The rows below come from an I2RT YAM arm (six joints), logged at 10 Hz.
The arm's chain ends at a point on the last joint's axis. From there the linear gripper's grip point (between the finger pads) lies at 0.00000 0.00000 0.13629 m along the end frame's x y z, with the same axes.
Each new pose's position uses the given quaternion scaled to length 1; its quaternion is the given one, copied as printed.
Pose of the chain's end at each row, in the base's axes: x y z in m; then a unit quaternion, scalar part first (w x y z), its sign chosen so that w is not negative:
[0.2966, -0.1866, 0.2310, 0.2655, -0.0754, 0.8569, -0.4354]
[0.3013, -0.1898, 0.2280, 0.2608, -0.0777, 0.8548, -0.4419]
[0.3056, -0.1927, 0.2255, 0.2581, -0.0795, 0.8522, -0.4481]
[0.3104, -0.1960, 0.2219, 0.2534, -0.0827, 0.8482, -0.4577]
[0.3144, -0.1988, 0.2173, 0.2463, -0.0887, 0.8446, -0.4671]
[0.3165, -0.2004, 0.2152, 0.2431, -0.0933, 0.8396, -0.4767]
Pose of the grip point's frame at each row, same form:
[0.3676, -0.2828, 0.1656, 0.2655, -0.0754, 0.8569, -0.4354]
[0.3714, -0.2872, 0.1635, 0.2608, -0.0777, 0.8548, -0.4419]
[0.3753, -0.2912, 0.1621, 0.2581, -0.0795, 0.8522, -0.4481]
[0.3793, -0.2961, 0.1602, 0.2534, -0.0827, 0.8482, -0.4577]
[0.3824, -0.3004, 0.1570, 0.2463, -0.0887, 0.8446, -0.4671]
[0.3843, -0.3033, 0.1570, 0.2431, -0.0933, 0.8396, -0.4767]

